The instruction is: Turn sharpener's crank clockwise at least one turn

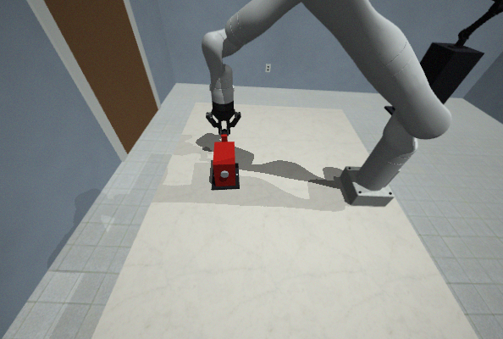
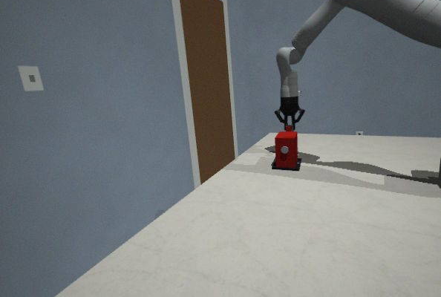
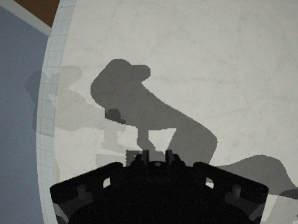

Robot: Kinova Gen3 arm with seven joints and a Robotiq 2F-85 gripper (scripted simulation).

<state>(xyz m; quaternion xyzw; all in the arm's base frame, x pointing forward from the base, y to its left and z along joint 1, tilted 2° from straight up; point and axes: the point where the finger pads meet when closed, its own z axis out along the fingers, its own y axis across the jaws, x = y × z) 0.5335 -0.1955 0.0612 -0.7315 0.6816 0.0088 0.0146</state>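
Now: the crank knob 2 cm to the left of my hand.
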